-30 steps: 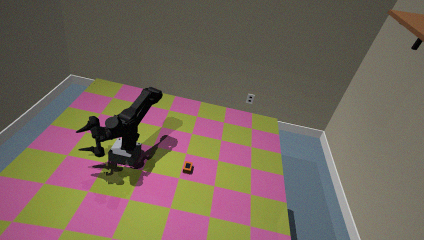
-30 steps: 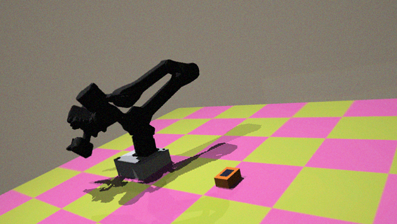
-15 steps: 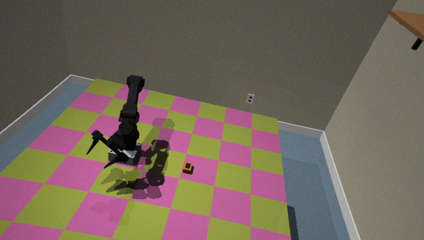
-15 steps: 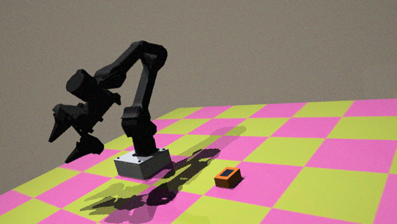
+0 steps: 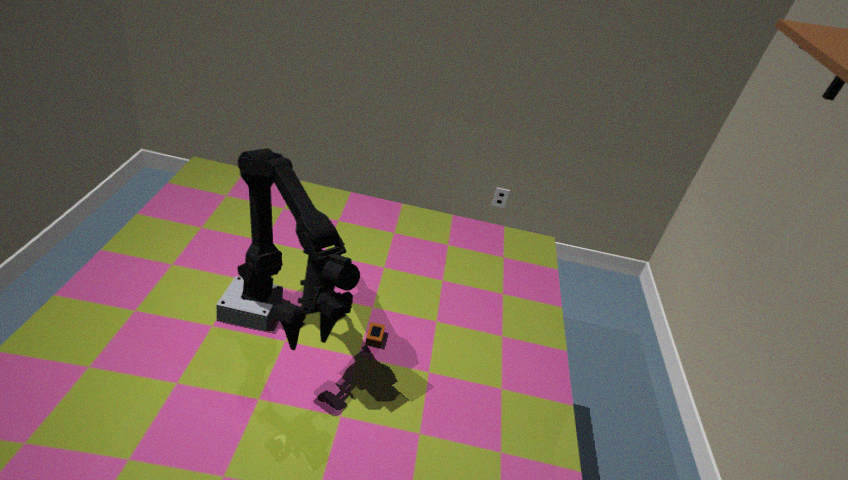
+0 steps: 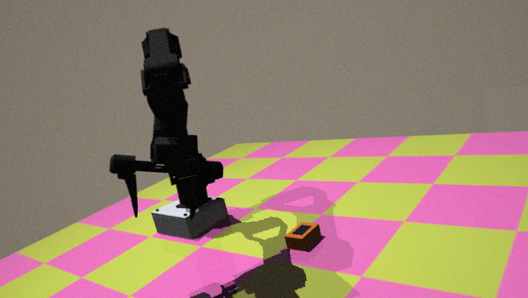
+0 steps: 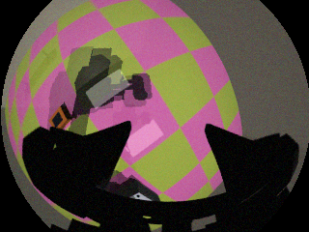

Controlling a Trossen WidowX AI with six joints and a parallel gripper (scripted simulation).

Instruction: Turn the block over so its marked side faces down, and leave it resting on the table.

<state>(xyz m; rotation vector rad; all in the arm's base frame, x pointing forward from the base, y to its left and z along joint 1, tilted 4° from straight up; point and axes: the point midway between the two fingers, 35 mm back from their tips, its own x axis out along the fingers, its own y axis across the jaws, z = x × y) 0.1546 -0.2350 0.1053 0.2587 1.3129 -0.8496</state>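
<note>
The block lies 160 mm ahead of my gripper tip, 170 mm to the left of it and 110 mm below it.
</note>
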